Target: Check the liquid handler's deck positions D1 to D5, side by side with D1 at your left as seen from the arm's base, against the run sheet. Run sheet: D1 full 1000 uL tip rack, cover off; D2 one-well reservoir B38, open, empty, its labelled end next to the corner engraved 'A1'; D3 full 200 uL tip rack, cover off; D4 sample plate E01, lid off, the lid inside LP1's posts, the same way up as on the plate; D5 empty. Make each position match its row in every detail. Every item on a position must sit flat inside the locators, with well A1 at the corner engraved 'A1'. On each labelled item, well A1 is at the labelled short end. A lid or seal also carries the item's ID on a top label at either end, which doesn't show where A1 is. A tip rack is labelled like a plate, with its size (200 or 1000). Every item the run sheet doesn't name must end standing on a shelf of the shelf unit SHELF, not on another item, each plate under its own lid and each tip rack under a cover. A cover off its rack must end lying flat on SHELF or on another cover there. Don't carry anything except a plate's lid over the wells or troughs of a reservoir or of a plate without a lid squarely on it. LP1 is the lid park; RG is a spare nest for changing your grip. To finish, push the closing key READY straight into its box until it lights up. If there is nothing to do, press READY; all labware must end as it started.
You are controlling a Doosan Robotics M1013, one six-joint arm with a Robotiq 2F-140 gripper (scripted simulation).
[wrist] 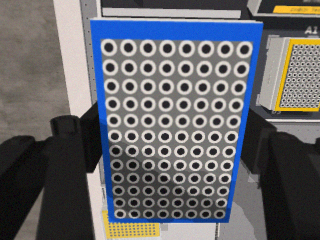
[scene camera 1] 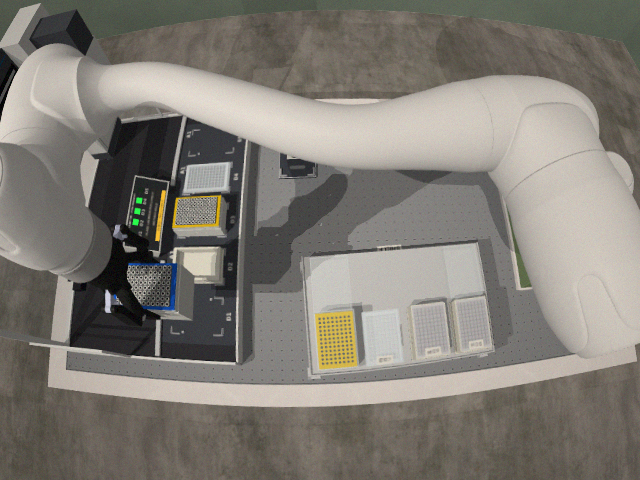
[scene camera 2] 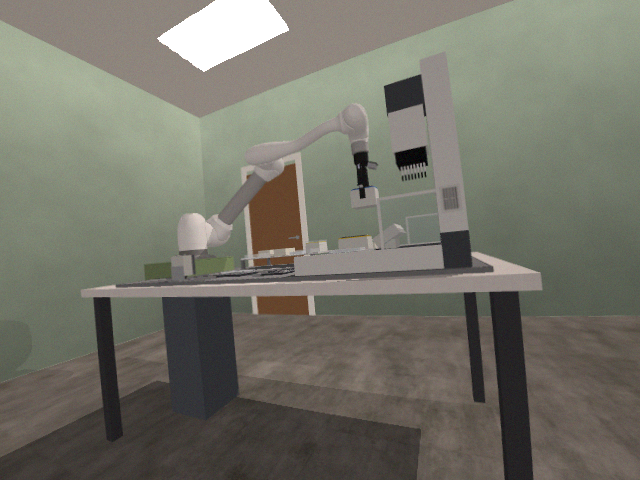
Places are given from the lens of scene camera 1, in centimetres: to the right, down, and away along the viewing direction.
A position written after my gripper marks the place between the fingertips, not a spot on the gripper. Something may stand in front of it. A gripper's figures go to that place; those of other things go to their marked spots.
my gripper (scene camera 1: 155, 292): -30, 10, 68
blue-rimmed tip rack (scene camera 1: 167, 289): -25, 8, 62
cream one-well reservoir (scene camera 1: 203, 262): -29, 6, 96
yellow-rimmed tip rack (scene camera 1: 206, 215): -27, -6, 94
white sample plate (scene camera 1: 216, 173): -28, -18, 104
The marked spots on the blue-rimmed tip rack and the cream one-well reservoir are 34 cm apart.
